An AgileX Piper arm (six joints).
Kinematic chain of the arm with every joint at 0, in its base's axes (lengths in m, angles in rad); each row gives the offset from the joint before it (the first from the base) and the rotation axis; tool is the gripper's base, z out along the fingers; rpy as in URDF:
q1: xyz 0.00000 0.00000 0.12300 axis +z
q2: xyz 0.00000 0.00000 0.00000 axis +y
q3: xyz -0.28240 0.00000 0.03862 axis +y
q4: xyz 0.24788 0.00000 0.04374 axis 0.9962 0 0.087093
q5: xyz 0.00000 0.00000 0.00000 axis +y
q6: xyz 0.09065 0.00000 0.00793 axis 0.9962 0 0.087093
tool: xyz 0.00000 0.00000 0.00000 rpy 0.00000 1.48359 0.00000
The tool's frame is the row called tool.
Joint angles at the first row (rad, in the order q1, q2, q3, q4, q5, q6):
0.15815, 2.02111, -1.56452, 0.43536, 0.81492, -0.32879
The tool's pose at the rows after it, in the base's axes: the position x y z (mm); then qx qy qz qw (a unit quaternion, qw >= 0):
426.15 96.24 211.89 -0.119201 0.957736 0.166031 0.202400
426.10 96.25 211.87 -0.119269 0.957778 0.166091 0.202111
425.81 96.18 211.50 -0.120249 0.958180 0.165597 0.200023
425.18 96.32 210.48 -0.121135 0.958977 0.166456 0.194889
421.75 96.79 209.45 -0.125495 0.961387 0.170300 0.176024
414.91 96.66 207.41 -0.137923 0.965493 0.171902 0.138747
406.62 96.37 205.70 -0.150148 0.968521 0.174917 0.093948
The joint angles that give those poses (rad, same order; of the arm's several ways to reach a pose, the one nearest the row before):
0.15815, 2.02110, -1.56451, 0.43536, 0.81492, -0.32879
0.15815, 2.02111, -1.56452, 0.43536, 0.81553, -0.32879
0.15816, 2.02158, -1.56453, 0.43326, 0.81940, -0.32878
0.15816, 2.02332, -1.56449, 0.43327, 0.82845, -0.32879
0.15816, 2.02333, -1.56454, 0.43326, 0.86826, -0.32877
0.15816, 2.02334, -1.56455, 0.42016, 0.94607, -0.33032
0.15816, 2.02333, -1.56451, 0.40822, 1.03856, -0.33033

